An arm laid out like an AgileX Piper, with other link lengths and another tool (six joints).
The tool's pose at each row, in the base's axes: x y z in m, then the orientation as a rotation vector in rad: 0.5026, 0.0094, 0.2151, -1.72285, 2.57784, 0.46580; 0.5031, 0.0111, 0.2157, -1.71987, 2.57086, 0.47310; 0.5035, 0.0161, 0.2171, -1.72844, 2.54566, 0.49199; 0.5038, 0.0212, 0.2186, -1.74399, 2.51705, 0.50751; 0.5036, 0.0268, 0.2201, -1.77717, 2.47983, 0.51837; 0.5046, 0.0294, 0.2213, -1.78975, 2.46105, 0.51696; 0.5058, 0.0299, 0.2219, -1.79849, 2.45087, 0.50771; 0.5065, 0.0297, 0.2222, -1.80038, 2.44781, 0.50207; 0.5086, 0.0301, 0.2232, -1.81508, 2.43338, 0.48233; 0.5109, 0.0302, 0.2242, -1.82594, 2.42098, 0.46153; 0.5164, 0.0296, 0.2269, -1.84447, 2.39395, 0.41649; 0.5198, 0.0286, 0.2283, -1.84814, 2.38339, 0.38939; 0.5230, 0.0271, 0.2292, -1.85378, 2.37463, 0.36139
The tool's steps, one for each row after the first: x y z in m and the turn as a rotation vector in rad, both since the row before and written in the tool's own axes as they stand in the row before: -0.0018, 0.0003, -0.0002, -0.00105, -0.00801, -0.00180; -0.0049, 0.0017, -0.0001, -0.00533, -0.01657, -0.01529; -0.0050, 0.0018, -0.0001, -0.00454, -0.01401, -0.02018; -0.0053, 0.0023, 0.0002, -0.00483, -0.00839, -0.03227; -0.0030, 0.0001, -0.0005, 0.00302, -0.00470, -0.01485; -0.0010, -0.0008, -0.0006, 0.00612, 0.00068, -0.00926; -0.0001, -0.0006, -0.0004, 0.00384, 0.00052, -0.00261; -0.0013, -0.0016, -0.0011, 0.01179, 0.00412, -0.01443; -0.0010, -0.0019, -0.0012, 0.01300, 0.00376, -0.01183; -0.0017, -0.0048, -0.0034, 0.02981, 0.00592, -0.02364; -0.0003, -0.0033, -0.0019, 0.01855, 0.00342, -0.00817; 0.0004, -0.0033, -0.0015, 0.01755, 0.00615, -0.00818
